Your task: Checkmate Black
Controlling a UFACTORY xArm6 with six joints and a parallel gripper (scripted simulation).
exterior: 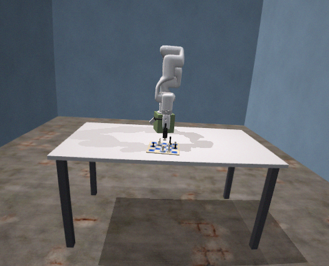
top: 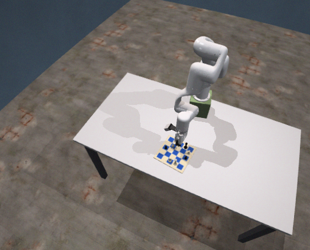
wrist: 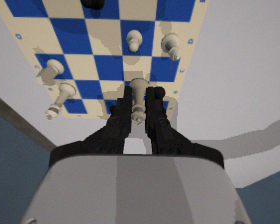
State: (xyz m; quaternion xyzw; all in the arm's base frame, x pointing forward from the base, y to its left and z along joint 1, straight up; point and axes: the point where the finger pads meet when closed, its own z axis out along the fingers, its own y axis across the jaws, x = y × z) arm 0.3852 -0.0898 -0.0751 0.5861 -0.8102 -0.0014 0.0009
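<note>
My gripper is now 50 mm to the right of the tall black piece, 50 mm above it and 20 mm past it. From my hand the other things lie so: cream chessboard 80 mm below, 40 mm ahead, 10 mm to the right.
</note>
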